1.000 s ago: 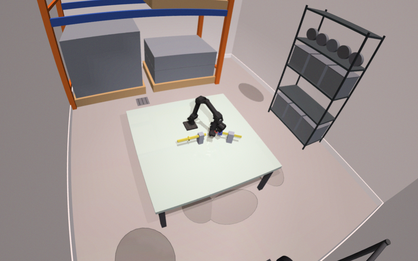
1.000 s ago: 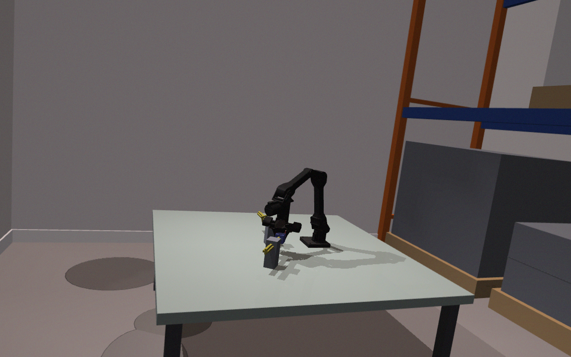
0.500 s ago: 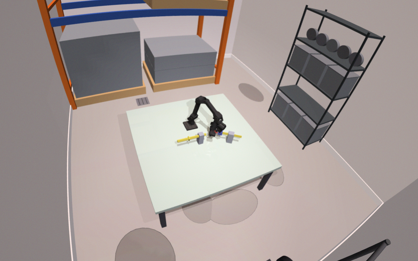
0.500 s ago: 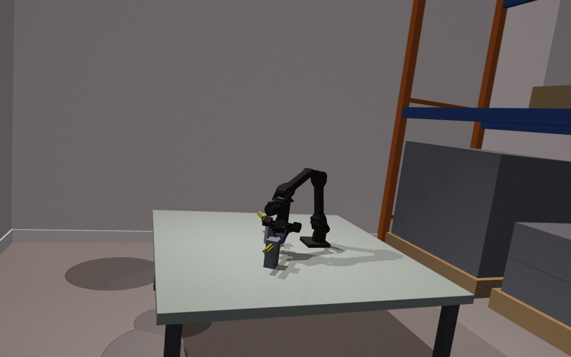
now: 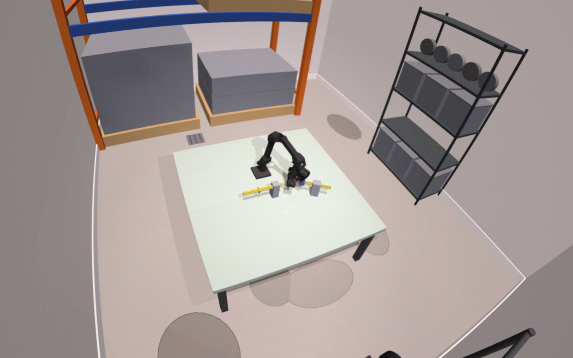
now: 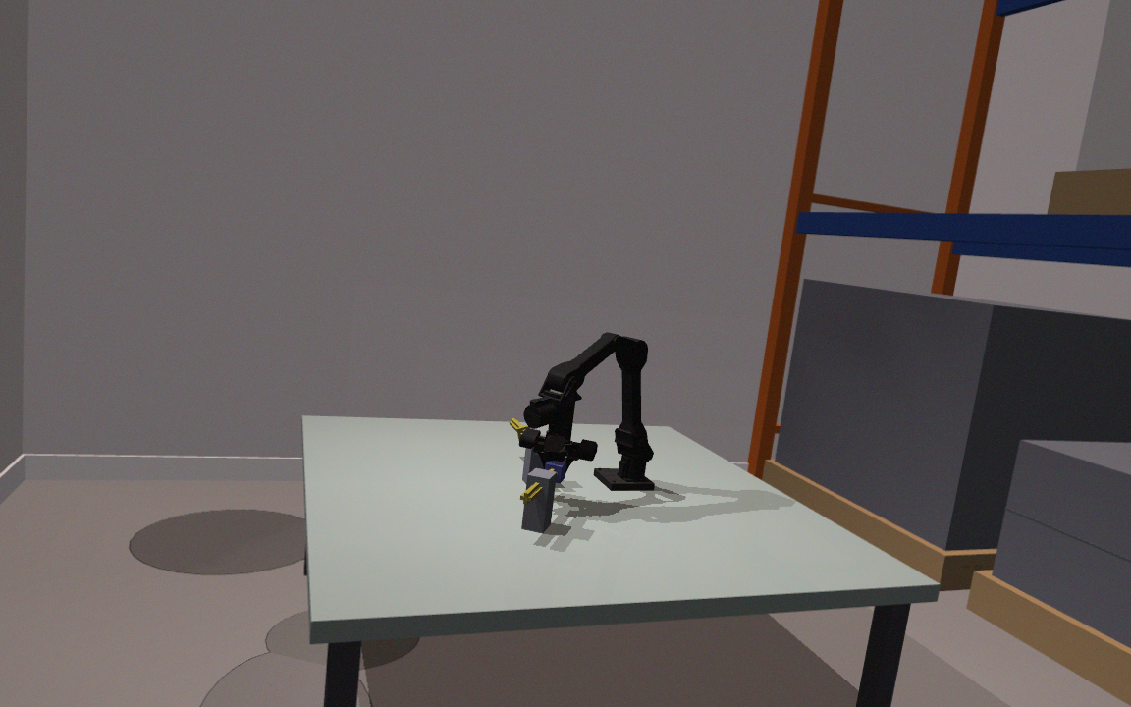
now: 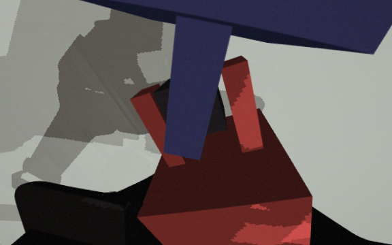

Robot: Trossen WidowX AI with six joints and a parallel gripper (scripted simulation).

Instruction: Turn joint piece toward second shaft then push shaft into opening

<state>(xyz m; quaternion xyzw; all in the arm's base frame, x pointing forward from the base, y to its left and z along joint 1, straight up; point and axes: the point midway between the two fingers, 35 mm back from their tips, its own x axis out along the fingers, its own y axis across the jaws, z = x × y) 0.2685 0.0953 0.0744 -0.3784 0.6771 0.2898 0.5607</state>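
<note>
The red joint piece is 4 cm above my gripper tip, 3 cm to the left of it and 1 cm ahead of it.
</note>
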